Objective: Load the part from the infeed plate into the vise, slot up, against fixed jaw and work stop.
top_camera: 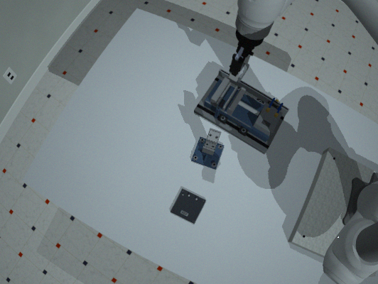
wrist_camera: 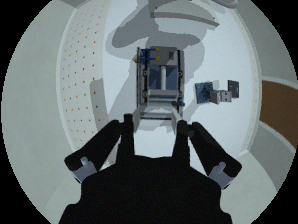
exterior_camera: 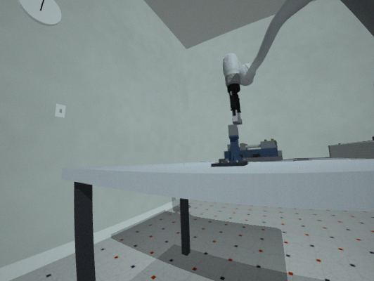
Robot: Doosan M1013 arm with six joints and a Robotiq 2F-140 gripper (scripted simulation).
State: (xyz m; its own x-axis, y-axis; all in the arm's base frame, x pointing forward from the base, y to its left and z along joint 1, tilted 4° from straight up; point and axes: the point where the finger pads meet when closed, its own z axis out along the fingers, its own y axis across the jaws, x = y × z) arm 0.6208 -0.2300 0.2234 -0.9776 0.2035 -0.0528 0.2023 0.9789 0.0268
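The part is 2 cm below my hand. From my hand the other things lie so: vise (6 cm behind, 3 cm to the left, 22 cm below); then air cylinder (15 cm behind, 5 cm to the left, 18 cm below).
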